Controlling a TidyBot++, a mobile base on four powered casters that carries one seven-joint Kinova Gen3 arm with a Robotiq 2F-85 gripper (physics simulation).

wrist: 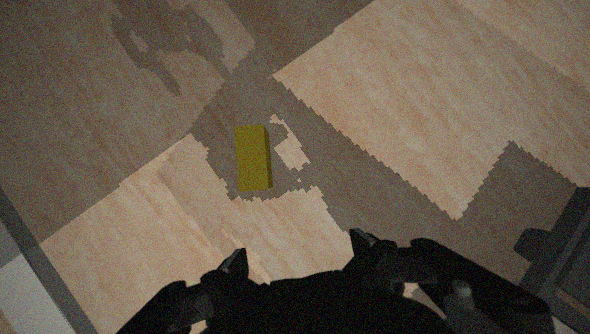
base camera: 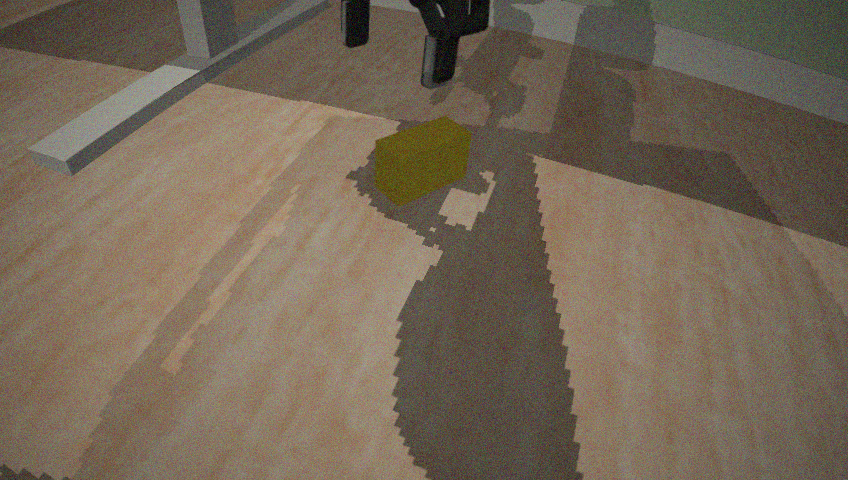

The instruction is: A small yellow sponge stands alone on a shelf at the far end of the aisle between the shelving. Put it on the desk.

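Places are measured from the arm's base along level axes (x back, y right, z up), in millimetres.
Where they show: gripper, fingertip midpoint: [wrist: 299, 250] [base camera: 392, 63].
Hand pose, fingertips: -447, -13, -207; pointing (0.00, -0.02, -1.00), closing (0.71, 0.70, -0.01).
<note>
After its pixels a point has its place, as x, y, z.
The yellow sponge [base camera: 422, 160] {-524, 18, -346} [wrist: 251, 159] {-553, 17, -335} is a small block resting on the wood-patterned floor, inside a dark shadow. In the wrist view it lies left of centre, its long side running nearly up and down the picture. My gripper [base camera: 396, 62] {-447, -13, -207} [wrist: 299, 250] {-447, -13, -207} is open and empty. Its fingers hang above the floor at the top of the base camera view, apart from the sponge. In the wrist view the sponge shows beyond the fingertips, a little towards the left finger's side. No desk top can be made out.
A pale grey foot bar [base camera: 113, 113] [wrist: 30, 300] lies on the floor at the left, with an upright post [base camera: 193, 29] {-839, -361, -322} rising from its far part. A pale baseboard [base camera: 743, 74] {-973, 679, -363} and a green wall [base camera: 761, 26] {-987, 680, -263} stand behind at the right. A dark structure [wrist: 565, 260] shows at the wrist view's right edge.
</note>
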